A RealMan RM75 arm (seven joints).
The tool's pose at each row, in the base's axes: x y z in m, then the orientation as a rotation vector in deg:
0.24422, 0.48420, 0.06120, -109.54, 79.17, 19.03
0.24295, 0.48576, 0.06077, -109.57, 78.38, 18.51
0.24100, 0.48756, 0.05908, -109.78, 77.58, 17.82
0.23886, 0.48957, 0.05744, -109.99, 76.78, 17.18
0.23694, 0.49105, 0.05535, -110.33, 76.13, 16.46
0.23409, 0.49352, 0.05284, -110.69, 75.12, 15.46
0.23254, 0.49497, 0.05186, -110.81, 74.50, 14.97
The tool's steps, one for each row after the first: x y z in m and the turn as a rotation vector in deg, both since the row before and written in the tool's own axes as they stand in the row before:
-0.00134, 0.00109, 0.00112, 0.42, -0.13, -0.67
-0.00105, 0.00219, 0.00200, 0.37, 0.03, -0.79
-0.00133, 0.00231, 0.00205, 0.34, 0.01, -0.78
-0.00064, 0.00239, 0.00203, 0.24, 0.19, -0.75
-0.00153, 0.00323, 0.00278, 0.43, 0.17, -1.08
-0.00116, 0.00155, 0.00131, 0.28, 0.00, -0.59

